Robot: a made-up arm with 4 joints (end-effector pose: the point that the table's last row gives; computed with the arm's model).
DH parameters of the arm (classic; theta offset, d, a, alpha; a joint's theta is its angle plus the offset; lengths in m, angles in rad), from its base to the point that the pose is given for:
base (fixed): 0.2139 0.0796 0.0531 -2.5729
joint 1: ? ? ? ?
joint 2: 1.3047 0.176 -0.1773 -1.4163
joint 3: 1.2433 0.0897 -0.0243 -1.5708
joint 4: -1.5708 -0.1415 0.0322 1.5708
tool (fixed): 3.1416 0.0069 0 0
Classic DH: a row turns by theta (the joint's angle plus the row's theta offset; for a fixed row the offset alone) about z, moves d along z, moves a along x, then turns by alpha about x.
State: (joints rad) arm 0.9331 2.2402 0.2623 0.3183
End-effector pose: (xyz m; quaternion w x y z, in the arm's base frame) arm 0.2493 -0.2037 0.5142 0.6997 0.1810 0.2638 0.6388
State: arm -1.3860 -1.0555 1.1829 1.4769
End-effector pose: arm -0.0236 -0.2422 0.2522 0.4462 -0.1899 -0.8731 0.0498
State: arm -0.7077 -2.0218 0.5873 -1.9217
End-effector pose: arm -0.0602 -0.0727 0.4677 0.5142 0.6069 0.5588 -0.2346
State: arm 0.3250 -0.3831 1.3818 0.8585
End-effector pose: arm -0.0711 -0.1223 0.4156 0.7463 -0.6548 -0.1096 0.0477
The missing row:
joint 1: -0.1042 -0.2928 0.0034 2.2187
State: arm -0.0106 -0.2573 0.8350 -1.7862
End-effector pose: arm -0.0201 -0.1001 0.4719 0.5683 -0.1443 0.7176 -0.3758
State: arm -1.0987 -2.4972 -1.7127 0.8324
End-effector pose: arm -0.3183 -0.0906 0.3905 0.2602 -0.6162 0.5393 0.5115
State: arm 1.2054 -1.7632 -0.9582 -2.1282
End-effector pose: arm 0.2795 0.0824 0.5663 0.6336 0.6050 0.0575 -0.4788
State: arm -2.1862 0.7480 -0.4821 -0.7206
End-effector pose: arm 0.0281 -0.4400 0.5196 0.3370 -0.4358 -0.1346 0.8237
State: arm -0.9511 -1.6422 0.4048 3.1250
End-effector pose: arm -0.0901 -0.1431 0.4255 0.2120 0.3810 0.8718 0.2233
